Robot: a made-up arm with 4 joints.
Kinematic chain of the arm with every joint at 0, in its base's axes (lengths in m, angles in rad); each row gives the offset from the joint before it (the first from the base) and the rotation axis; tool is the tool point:
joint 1: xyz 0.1 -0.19 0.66 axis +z
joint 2: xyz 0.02 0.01 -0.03 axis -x
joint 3: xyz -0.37 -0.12 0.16 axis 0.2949 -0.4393 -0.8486
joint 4: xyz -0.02 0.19 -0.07 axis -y
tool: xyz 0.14 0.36 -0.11
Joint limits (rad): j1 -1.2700..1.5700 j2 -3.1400..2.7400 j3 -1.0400..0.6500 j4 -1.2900..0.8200
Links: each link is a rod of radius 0.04 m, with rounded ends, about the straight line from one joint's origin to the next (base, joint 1, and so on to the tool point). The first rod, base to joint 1, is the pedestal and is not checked.
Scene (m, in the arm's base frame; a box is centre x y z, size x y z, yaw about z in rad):
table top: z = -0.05
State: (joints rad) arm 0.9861 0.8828 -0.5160 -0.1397
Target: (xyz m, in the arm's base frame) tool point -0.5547 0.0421 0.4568
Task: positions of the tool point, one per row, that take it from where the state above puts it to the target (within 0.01 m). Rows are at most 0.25 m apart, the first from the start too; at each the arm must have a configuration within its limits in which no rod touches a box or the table.
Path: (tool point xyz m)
1: -0.4789 -0.3778 0.3211
2: -0.5548 -0.1715 0.3848
3: -0.5547 0.0421 0.4568

